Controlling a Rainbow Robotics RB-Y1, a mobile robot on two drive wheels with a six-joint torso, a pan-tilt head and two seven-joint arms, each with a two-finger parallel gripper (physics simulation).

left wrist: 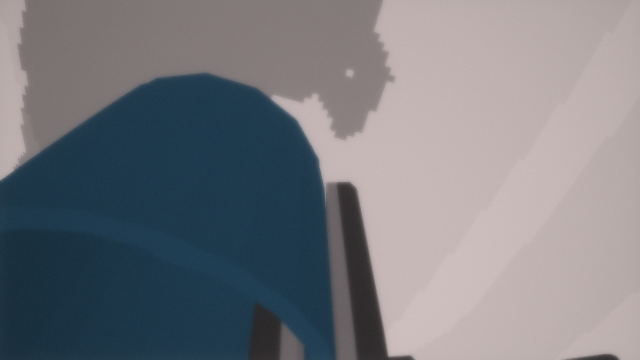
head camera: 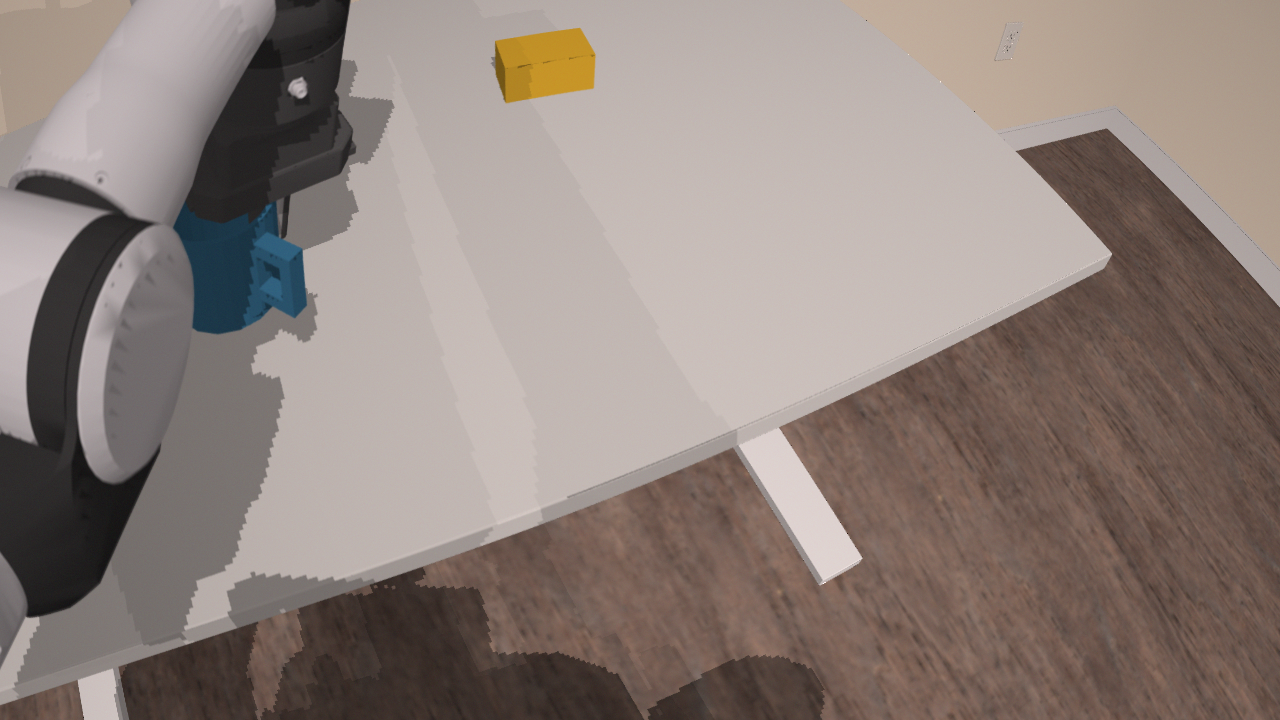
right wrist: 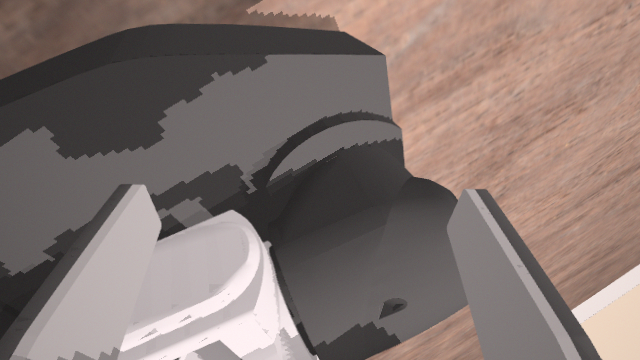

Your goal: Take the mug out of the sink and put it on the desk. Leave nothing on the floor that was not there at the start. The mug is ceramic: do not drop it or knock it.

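Frame: origin at the robot's base, x ahead, y left, z up, level; centimetres.
Seen in the pictures: left gripper, between the fingertips: (left wrist: 314, 204); right gripper, between the fingertips: (right wrist: 305, 207).
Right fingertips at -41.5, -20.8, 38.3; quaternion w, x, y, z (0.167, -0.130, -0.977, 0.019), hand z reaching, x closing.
A point is followed by its place in that frame, as x, y, z.
The blue mug (head camera: 223, 291) {41.6, 11.5, 84.3} (left wrist: 200, 150) {50.7, 11.9, 85.3} is upright at the left of the head view, its handle toward the right. It is over the pale desk (head camera: 805, 223) {48.8, -33.9, 72.1} (left wrist: 500, 165) {49.5, -1.2, 72.1}; the height of its base above the top is hard to tell. My left gripper (left wrist: 314, 204) {48.4, 8.9, 82.1} is shut on the mug's wall, one finger inside and one outside. In the head view its fingers are mostly hidden by the wrist and mug. My right gripper (right wrist: 305, 207) {-41.5, -20.8, 38.3} is open and empty, away from the mug. The sink does not show in these views.
A yellow box (head camera: 547, 71) {71.9, -16.8, 75.3} stands on the desk at the upper middle of the head view. The desk's front edge runs diagonally above the wood floor (head camera: 1029, 492) {41.4, -98.4, 0.1} (right wrist: 525, 100) {-95.8, 14.2, 0.1}, with a white desk foot (head camera: 796, 505) below. Dark and white robot body parts (right wrist: 340, 240) {-43.6, -7.4, 29.8} lie behind the right fingers.
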